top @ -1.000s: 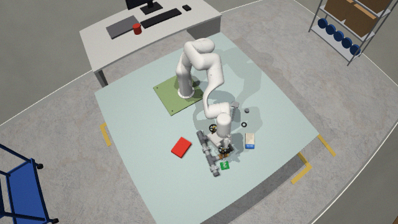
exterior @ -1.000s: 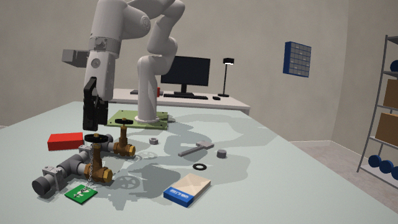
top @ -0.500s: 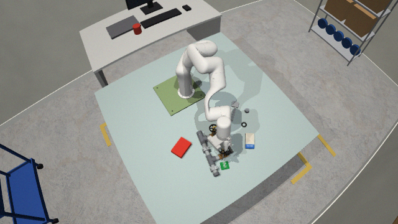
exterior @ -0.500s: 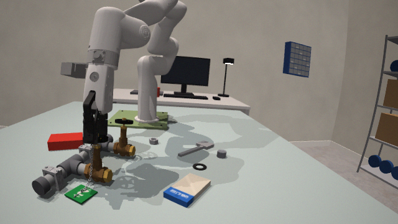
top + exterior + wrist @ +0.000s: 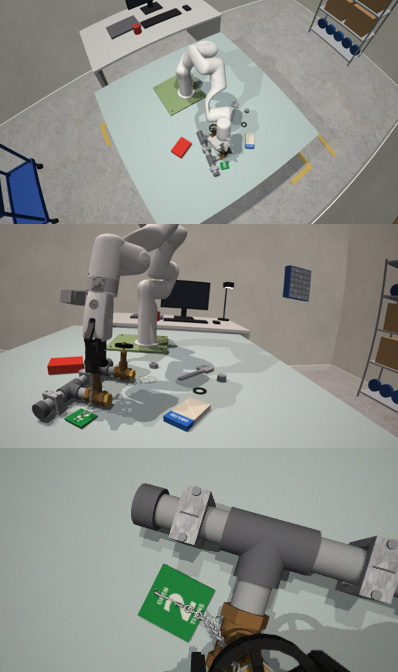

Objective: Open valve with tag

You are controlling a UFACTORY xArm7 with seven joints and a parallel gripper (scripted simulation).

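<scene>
Now: the green tag 11 cm below my hand, 8 cm ahead of it and 2 cm to the right of it. The rest, counted from my hand: box: 22 cm to the left, 10 cm below, 1 cm ahead; nut: 28 cm behind, 10 cm to the left, 10 cm below; red block: 20 cm to the right, 17 cm behind, 9 cm below.
</scene>
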